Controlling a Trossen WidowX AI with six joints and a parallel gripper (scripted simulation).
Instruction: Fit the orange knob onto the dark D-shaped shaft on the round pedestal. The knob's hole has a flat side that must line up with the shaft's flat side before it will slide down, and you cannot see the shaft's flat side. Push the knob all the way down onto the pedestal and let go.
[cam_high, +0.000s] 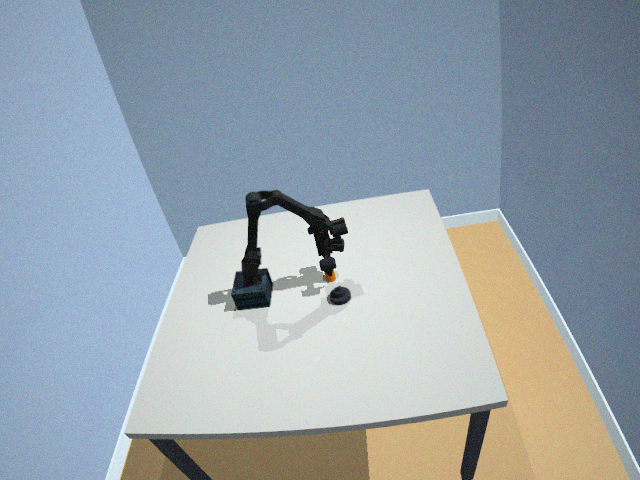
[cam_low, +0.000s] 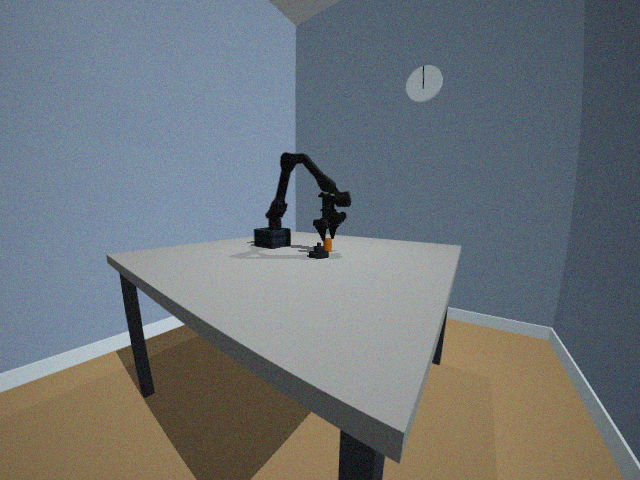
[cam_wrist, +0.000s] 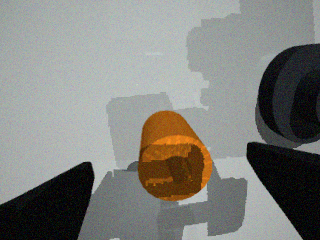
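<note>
Right now the orange knob is 20 mm below my gripper tip. From my gripper tip the other things lie so: round pedestal 30 mm ahead, 130 mm to the right, 20 mm below.
</note>
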